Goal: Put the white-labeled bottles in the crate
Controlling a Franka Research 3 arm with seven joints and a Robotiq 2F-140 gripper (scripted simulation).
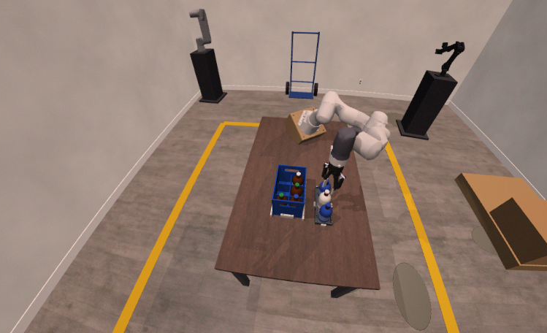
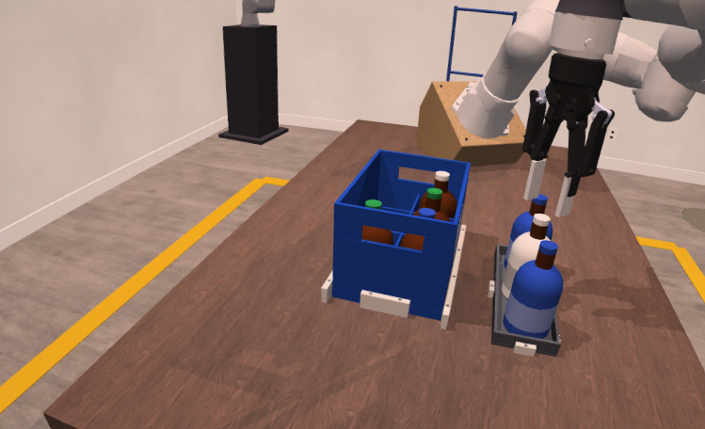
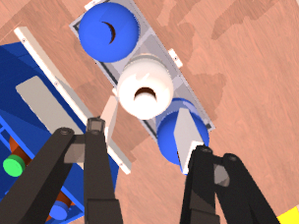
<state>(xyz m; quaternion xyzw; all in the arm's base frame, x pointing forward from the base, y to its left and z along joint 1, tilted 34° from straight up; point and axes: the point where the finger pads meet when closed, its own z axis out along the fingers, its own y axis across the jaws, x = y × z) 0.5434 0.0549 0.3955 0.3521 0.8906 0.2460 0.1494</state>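
Now: hand 130 mm above the white-labeled bottle. Round my hand: blue-labeled bottle: 130 mm below, 90 mm ahead, 10 mm to the left; then blue crate: 230 mm to the right, 130 mm below, 10 mm behind.
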